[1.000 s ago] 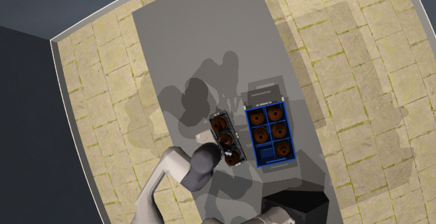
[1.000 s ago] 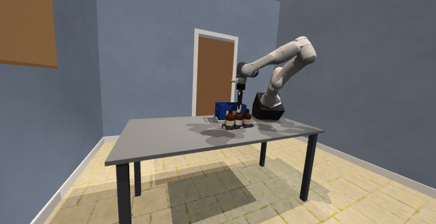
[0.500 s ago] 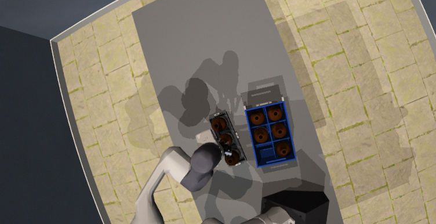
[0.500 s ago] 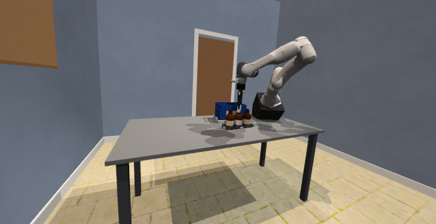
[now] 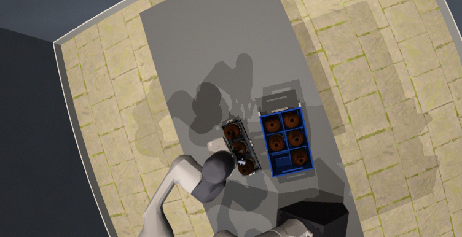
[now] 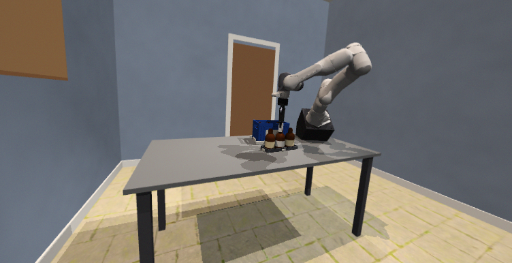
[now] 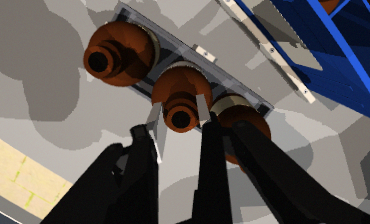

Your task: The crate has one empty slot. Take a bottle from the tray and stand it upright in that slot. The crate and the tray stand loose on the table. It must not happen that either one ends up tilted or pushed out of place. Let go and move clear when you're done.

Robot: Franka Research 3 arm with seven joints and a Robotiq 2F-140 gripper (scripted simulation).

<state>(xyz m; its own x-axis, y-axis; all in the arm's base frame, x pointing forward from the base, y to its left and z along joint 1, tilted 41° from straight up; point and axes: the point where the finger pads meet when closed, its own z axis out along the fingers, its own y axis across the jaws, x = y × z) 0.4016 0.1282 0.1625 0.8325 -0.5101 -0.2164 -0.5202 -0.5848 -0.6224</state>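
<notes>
The brown bottle lies 9 cm below my hand. The rest, counted from my hand: dark tray 16 cm below; blue crate 23 cm to the right, 9 cm below.
</notes>
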